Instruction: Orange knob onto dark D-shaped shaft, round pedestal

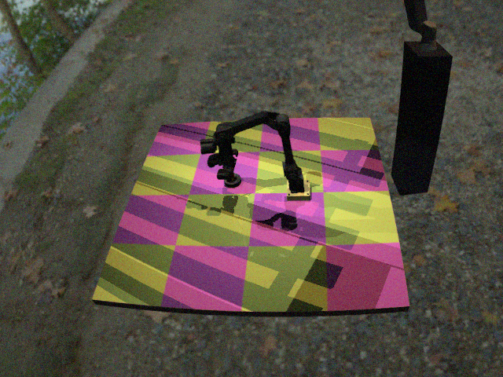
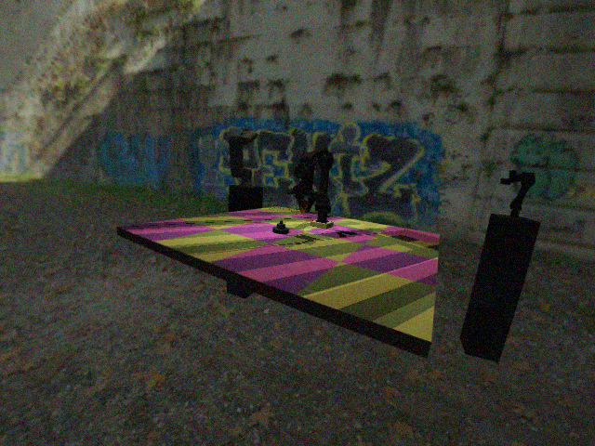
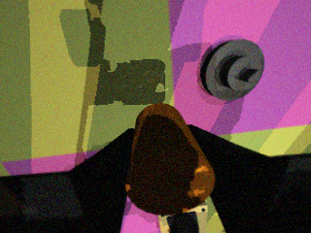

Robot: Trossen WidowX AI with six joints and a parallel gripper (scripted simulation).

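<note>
My gripper tip is 120 mm to the left of the pedestal and 100 mm above it. Also, from my gripper tip: orange knob (20 mm above).
</note>
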